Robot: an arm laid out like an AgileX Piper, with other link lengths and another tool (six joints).
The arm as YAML. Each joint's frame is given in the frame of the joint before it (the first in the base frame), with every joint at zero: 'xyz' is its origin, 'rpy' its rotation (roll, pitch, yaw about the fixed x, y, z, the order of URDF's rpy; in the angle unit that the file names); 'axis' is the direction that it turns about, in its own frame. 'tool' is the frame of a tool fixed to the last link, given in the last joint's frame.
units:
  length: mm
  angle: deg
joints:
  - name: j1
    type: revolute
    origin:
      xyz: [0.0, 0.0, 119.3]
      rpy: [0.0, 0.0, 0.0]
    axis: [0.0, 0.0, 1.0]
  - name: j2
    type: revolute
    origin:
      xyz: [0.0, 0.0, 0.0]
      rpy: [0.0, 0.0, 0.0]
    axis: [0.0, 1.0, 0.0]
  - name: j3
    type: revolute
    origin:
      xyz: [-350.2, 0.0, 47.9]
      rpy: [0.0, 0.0, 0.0]
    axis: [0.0, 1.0, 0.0]
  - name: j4
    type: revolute
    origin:
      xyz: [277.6, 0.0, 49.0]
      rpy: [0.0, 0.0, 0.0]
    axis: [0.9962, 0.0, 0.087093]
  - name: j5
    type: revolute
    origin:
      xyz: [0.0, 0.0, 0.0]
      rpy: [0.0, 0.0, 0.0]
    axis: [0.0, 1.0, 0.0]
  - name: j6
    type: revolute
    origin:
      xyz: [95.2, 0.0, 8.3]
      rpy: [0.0, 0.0, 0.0]
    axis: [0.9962, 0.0, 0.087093]
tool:
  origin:
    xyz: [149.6, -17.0, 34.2]
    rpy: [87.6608, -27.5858, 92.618]
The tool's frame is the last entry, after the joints.
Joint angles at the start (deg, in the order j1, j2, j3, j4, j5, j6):
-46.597, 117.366, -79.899, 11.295, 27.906, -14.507
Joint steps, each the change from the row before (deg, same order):
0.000, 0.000, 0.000, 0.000, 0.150, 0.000
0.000, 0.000, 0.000, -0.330, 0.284, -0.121
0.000, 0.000, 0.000, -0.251, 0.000, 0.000
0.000, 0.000, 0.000, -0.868, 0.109, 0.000
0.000, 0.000, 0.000, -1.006, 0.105, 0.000
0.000, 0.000, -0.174, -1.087, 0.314, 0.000
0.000, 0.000, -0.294, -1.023, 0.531, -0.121
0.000, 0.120, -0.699, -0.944, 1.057, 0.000
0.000, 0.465, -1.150, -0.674, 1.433, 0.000
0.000, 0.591, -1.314, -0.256, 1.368, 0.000
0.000, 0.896, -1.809, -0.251, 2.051, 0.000
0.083, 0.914, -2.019, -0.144, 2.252, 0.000
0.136, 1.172, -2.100, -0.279, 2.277, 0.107
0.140, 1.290, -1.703, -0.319, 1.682, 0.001
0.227, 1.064, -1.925, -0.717, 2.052, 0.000
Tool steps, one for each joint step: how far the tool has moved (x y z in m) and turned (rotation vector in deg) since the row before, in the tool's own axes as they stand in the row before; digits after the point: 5 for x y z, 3 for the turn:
-0.00015, -0.00063, 0.00010, 0.146, -0.034, 0.002
-0.00075, -0.00099, 0.00015, 0.241, -0.240, -0.399
-0.00040, 0.00014, -0.00003, -0.027, -0.129, -0.214
-0.00149, 0.00002, -0.00004, 0.013, -0.470, -0.738
-0.00171, 0.00012, -0.00006, -0.006, -0.541, -0.854
-0.00151, 0.00062, -0.00055, 0.025, -0.574, -0.934
-0.00126, 0.00062, -0.00084, 0.128, -0.566, -1.002
-0.00092, 0.00093, -0.00089, 0.376, -0.562, -0.819
-0.00049, 0.00105, 0.00079, 0.666, -0.488, -0.583
0.00040, 0.00173, 0.00126, 0.612, -0.242, -0.236
0.00032, 0.00117, 0.00251, 1.094, -0.347, -0.230
0.00157, 0.00143, 0.00189, 1.131, -0.254, -0.229
0.00134, 0.00062, 0.00387, 1.311, -0.385, -0.257
0.00066, -0.00029, 0.00620, 1.216, -0.440, -0.364
0.00101, 0.00069, 0.00320, 1.092, -0.671, -0.738

